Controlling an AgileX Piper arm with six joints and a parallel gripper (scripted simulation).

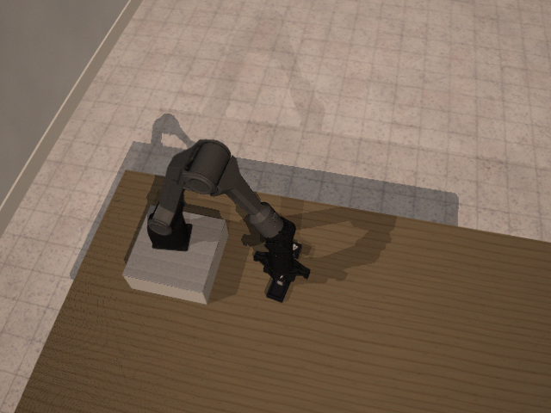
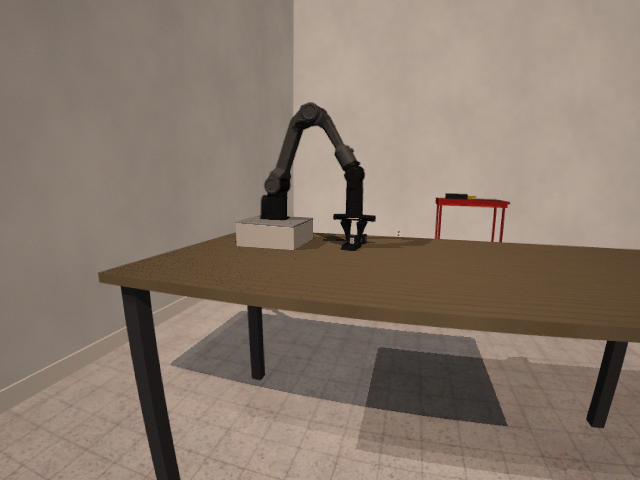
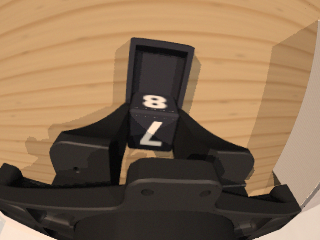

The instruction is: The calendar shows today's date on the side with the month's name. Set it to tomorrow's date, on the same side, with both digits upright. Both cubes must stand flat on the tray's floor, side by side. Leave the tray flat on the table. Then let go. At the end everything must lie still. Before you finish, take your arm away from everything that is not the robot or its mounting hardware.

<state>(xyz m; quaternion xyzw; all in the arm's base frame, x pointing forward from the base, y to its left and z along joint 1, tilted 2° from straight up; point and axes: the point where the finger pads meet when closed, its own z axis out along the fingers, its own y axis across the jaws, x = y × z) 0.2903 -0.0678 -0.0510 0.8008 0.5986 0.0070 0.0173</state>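
My hand is 1 cm past the tray, 2 cm to the left of it and 2 cm above it. Round my hand: black number cube right at my hand.
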